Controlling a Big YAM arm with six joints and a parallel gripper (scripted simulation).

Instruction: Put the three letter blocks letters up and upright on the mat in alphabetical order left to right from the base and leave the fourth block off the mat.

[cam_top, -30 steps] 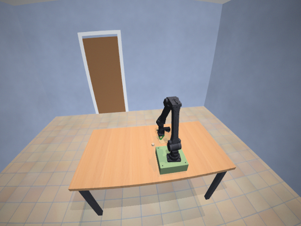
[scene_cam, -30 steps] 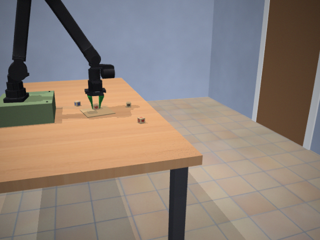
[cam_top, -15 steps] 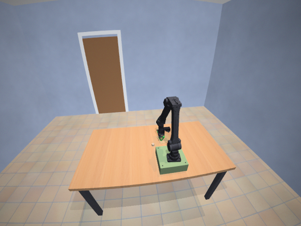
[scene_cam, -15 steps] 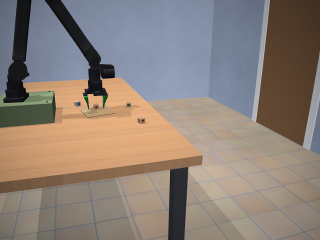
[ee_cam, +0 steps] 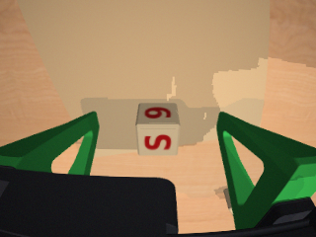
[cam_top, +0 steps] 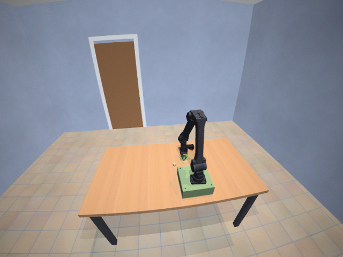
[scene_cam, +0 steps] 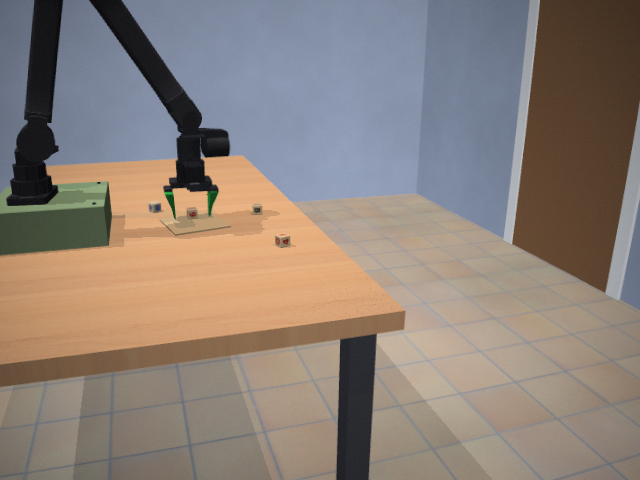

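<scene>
The tan mat lies 10 mm ahead of my hand, 40 mm to the right of it and 10 mm below it.
</scene>
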